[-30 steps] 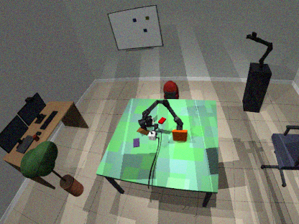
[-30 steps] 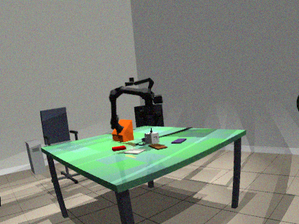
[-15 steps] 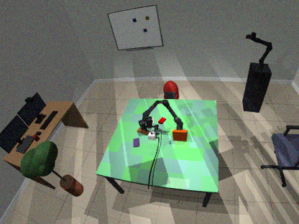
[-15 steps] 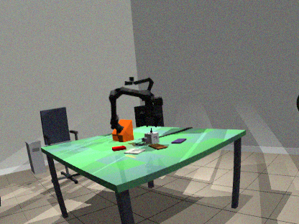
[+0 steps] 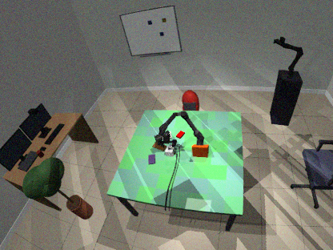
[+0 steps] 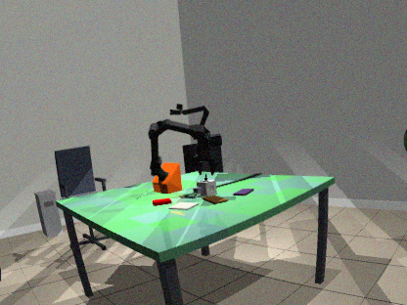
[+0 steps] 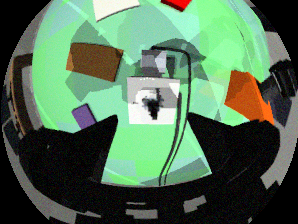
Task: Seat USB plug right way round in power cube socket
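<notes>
My gripper tip is 2 cm above the dark USB plug. Round my gripper tip: white card 25 cm to the right, 13 cm ahead, 10 cm below; orange-brown card 15 cm ahead, 10 cm below, 8 cm to the right; purple card 17 cm ahead, 11 cm to the left, 10 cm below.
</notes>
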